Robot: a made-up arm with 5 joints. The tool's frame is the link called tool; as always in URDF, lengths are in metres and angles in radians. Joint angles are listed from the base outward. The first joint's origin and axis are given. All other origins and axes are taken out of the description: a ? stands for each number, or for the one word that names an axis. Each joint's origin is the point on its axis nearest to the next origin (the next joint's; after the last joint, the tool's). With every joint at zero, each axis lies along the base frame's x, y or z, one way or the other. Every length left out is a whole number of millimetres.
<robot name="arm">
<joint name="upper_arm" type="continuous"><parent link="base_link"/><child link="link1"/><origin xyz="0 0 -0.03" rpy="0 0 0"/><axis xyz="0 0 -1"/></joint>
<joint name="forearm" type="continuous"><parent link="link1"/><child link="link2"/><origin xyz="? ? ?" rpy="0 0 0"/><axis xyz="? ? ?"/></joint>
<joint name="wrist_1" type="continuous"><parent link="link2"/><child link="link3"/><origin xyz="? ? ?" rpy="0 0 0"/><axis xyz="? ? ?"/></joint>
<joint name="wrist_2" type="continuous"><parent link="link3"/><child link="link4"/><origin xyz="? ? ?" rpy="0 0 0"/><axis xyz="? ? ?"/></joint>
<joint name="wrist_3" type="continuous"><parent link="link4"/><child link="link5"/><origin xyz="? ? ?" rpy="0 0 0"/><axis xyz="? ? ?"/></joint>
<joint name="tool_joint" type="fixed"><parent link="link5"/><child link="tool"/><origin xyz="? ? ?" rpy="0 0 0"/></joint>
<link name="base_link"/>
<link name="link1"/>
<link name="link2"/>
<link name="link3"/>
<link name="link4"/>
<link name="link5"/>
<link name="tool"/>
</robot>
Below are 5 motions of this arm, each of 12 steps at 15 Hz.
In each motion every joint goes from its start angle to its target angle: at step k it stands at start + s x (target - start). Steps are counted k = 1, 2, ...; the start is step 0. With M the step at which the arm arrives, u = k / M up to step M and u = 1 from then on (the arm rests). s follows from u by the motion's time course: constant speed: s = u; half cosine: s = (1 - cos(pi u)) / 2; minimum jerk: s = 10 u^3 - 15 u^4 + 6 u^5.
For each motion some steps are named. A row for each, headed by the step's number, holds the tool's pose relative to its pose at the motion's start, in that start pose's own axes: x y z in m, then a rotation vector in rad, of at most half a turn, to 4 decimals.
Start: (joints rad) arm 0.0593 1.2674 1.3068 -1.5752 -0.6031
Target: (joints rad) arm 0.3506 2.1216 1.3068 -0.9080 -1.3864
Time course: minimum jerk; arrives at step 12
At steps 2, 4, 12:
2: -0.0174 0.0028 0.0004 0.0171 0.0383 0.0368
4: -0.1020 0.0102 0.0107 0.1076 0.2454 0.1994
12: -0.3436 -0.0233 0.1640 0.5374 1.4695 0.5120

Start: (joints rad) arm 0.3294 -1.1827 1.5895 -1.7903 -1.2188
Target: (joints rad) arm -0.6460 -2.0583 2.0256 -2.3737 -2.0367
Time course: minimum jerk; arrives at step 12
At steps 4, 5, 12:
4: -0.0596 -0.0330 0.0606 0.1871 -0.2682 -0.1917
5: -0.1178 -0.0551 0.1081 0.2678 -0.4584 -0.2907
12: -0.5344 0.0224 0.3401 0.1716 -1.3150 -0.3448

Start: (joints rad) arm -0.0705 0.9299 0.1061 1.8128 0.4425
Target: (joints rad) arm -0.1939 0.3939 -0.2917 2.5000 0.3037
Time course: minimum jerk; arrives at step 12
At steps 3, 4, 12:
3: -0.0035 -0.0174 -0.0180 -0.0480 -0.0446 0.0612
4: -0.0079 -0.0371 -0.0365 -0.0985 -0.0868 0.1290
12: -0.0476 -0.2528 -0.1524 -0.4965 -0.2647 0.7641

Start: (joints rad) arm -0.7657 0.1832 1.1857 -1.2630 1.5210
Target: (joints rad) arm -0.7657 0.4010 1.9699 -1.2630 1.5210
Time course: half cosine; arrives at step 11
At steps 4, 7, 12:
4: 0.1260 -0.0500 -0.0273 -0.0857 -0.0720 -0.2099
7: 0.2871 -0.1630 -0.0286 -0.1838 -0.1811 -0.5144
12: 0.3780 -0.2658 -0.0036 -0.2351 -0.2603 -0.7328

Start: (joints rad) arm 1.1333 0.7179 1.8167 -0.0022 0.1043
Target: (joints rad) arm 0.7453 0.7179 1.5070 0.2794 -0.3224
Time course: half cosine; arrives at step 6
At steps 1, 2, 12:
1: 0.0125 -0.0006 0.0051 0.0321 -0.0203 0.0125
2: 0.0447 -0.0041 0.0207 0.1178 -0.0747 0.0516
12: 0.1454 -0.0480 0.1024 0.4330 -0.2683 0.2860

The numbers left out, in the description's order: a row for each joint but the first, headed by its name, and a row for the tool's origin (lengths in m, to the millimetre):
forearm: xyz -0.05 -0.37 0, axis 0 1 0
wrist_1: xyz -0.07 0 0.1, axis -1 0 0
wrist_2: xyz 0 -0.06 -0.34, axis 0 0 1
wrist_3: xyz 0.06 0.02 0, axis -1 0 0
tool: xyz 0 0.21 -0.1

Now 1 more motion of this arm.
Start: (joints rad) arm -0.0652 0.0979 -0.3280 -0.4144 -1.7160
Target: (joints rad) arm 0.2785 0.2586 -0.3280 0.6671 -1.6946
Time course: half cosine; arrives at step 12
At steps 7, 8, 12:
7: -0.1348 -0.0135 -0.0156 0.0169 0.4373 -0.0901
8: -0.1614 -0.0158 -0.0184 0.0250 0.5218 -0.1044
12: -0.2163 -0.0203 -0.0236 0.0463 0.6981 -0.1288

